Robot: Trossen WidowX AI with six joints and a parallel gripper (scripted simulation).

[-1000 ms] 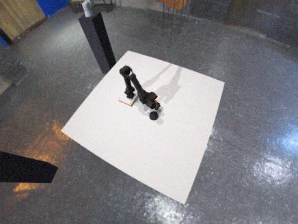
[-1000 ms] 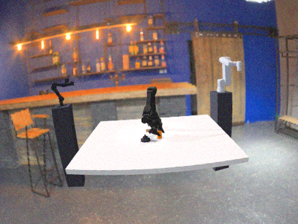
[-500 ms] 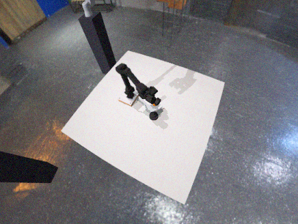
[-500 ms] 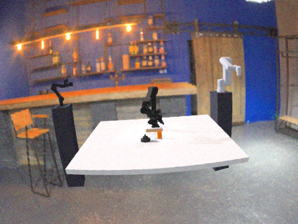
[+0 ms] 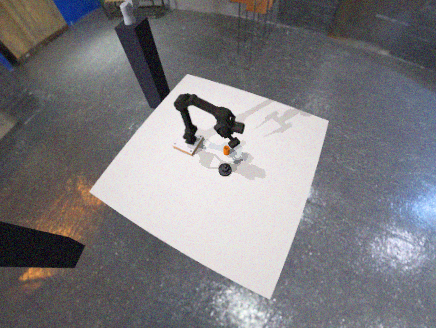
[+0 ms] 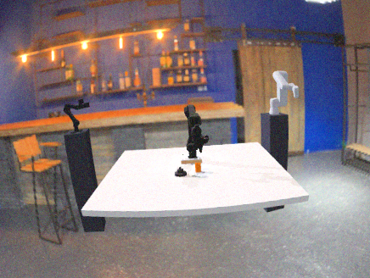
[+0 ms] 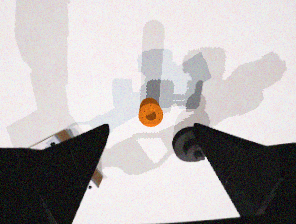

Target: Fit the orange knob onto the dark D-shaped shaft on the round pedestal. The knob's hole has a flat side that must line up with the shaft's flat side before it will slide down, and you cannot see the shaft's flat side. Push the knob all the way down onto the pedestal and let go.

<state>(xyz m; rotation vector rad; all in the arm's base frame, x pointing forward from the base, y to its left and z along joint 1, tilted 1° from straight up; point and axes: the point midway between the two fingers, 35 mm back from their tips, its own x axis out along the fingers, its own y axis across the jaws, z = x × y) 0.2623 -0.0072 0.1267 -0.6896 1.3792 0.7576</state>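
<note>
Right now the orange knob is 1 cm to the right of my gripper tip and 9 cm below it. From my gripper tip the other things lie so: round pedestal: 2 cm ahead, 14 cm to the right, 9 cm below.
</note>
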